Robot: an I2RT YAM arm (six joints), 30 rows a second.
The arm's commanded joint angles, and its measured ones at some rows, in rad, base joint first. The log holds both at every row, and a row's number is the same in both.
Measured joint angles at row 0:
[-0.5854, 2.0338, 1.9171, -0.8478, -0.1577, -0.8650]
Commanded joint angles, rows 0 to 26:
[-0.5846, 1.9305, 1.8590, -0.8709, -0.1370, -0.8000]
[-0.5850, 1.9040, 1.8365, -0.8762, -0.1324, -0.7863]
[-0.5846, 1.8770, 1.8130, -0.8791, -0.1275, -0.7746]
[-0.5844, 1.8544, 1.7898, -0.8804, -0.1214, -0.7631]
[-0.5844, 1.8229, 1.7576, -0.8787, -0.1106, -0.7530]
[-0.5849, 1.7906, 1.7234, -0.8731, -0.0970, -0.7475]
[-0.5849, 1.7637, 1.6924, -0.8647, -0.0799, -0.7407]
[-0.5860, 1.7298, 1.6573, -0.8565, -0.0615, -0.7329]
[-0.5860, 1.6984, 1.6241, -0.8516, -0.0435, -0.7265]
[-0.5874, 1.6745, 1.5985, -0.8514, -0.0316, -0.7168]
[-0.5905, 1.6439, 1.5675, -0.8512, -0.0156, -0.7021]
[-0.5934, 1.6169, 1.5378, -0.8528, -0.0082, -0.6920]
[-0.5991, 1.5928, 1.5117, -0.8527, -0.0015, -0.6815]
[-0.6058, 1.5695, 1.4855, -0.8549, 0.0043, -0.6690]
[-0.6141, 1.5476, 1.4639, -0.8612, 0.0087, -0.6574]
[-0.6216, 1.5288, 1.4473, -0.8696, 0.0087, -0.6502]
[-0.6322, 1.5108, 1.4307, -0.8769, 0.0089, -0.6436]
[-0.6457, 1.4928, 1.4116, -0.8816, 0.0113, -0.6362]
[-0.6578, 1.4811, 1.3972, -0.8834, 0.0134, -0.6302]
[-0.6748, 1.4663, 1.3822, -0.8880, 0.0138, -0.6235]
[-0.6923, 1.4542, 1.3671, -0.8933, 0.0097, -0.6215]
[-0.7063, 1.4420, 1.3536, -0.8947, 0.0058, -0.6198]
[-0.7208, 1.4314, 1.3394, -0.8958, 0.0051, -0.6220]
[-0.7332, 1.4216, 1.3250, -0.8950, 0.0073, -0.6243]
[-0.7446, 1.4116, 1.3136, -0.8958, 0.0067, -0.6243]
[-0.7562, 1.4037, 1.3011, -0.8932, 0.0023, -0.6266]
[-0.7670, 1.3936, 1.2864, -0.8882, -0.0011, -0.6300]
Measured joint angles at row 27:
[-0.7483, 1.4334, 1.3094, -0.9066, -0.0002, -0.6415]
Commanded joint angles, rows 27 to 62:
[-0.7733, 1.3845, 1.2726, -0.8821, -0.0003, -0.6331]
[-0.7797, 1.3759, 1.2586, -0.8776, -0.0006, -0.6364]
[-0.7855, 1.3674, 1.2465, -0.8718, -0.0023, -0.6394]
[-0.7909, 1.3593, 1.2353, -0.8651, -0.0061, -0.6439]
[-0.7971, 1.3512, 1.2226, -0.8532, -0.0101, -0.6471]
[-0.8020, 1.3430, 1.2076, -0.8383, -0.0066, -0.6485]
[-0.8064, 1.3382, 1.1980, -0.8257, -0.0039, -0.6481]
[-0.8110, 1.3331, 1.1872, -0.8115, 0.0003, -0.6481]
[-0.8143, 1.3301, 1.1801, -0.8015, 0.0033, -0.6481]
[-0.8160, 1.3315, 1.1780, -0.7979, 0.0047, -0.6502]
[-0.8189, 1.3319, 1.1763, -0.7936, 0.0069, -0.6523]
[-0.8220, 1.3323, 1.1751, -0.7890, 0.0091, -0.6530]
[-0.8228, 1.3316, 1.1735, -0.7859, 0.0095, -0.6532]
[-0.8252, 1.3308, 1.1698, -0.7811, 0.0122, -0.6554]
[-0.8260, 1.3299, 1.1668, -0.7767, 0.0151, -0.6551]
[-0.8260, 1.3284, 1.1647, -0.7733, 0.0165, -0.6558]
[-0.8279, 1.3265, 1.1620, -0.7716, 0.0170, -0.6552]
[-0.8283, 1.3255, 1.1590, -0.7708, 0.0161, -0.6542]
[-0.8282, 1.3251, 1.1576, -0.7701, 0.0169, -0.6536]
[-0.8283, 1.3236, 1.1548, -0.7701, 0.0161, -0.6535]
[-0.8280, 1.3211, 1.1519, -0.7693, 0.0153, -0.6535]
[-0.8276, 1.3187, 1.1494, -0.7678, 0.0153, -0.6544]
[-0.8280, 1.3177, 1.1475, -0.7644, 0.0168, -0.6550]
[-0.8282, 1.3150, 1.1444, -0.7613, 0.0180, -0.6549]
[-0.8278, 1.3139, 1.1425, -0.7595, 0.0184, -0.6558]
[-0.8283, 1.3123, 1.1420, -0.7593, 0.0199, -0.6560]
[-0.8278, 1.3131, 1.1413, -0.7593, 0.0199, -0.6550]
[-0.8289, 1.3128, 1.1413, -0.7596, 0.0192, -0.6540]
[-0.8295, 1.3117, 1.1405, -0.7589, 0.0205, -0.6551]
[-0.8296, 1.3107, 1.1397, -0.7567, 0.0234, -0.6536]
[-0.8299, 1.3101, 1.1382, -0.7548, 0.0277, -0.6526]
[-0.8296, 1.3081, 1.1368, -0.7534, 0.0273, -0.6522]
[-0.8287, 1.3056, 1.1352, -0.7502, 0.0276, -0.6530]
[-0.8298, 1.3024, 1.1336, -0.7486, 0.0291, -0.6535]
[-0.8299, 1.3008, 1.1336, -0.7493, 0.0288, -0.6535]
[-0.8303, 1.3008, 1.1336, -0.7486, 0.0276, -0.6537]
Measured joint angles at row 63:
[-0.8188, 1.3212, 1.1385, -0.7849, 0.0158, -0.6544]
